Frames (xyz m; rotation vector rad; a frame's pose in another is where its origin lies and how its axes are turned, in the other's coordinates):
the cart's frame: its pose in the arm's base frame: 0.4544 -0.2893 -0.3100 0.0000 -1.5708 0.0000
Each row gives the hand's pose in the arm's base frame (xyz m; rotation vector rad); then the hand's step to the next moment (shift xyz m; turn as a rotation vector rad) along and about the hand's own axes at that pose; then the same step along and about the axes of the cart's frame.
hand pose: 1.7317 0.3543 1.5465 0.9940 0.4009 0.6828
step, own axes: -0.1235 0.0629 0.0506 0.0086 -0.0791 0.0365
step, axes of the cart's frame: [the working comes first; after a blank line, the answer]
step, axes of the arm's base frame: -0.0808 -0.0936 0.0804 0.0549 -0.0459 -0.0504

0.0804 -0.0936 0.0808 -0.0504 -0.0459 -0.0549
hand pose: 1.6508 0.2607 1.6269 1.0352 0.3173 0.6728
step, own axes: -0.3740 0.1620 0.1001 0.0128 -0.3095 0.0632
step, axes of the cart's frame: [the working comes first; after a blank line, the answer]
step, axes of the arm's base frame: -0.2882 -0.2564 0.1654 0.1559 -0.1388 -0.2375

0.1654 -0.2564 0.2882 -0.2375 -0.1388 -0.1559
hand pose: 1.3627 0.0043 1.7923 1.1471 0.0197 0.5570
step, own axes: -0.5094 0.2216 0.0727 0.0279 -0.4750 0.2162
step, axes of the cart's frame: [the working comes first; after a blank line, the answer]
step, axes of the arm's base frame: -0.5095 -0.2155 0.0884 0.2813 -0.3115 -0.3115

0.0884 -0.2155 0.5095 -0.3115 -0.3115 -0.2813
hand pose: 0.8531 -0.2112 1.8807 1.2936 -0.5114 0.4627
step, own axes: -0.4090 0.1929 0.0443 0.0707 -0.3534 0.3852
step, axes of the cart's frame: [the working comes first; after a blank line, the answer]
step, axes of the arm's base frame: -0.4460 -0.0177 -0.0850 0.2274 -0.4488 -0.1585

-0.0850 -0.0177 0.4460 -0.1585 -0.4488 -0.2274
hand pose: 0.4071 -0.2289 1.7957 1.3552 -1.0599 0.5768
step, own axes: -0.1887 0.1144 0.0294 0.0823 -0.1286 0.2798
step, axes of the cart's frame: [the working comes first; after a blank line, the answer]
step, axes of the arm's base frame: -0.1904 0.0367 -0.1094 0.0703 -0.3099 -0.0251

-0.1094 0.0367 0.1904 -0.0251 -0.3099 -0.0703
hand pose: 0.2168 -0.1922 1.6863 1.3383 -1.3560 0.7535
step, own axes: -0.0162 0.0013 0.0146 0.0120 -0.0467 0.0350
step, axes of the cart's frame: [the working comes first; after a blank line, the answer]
step, axes of the arm's base frame: -0.0073 -0.0085 -0.0187 0.0384 -0.0448 -0.0084

-0.0187 -0.0085 0.0073 -0.0084 -0.0448 -0.0384
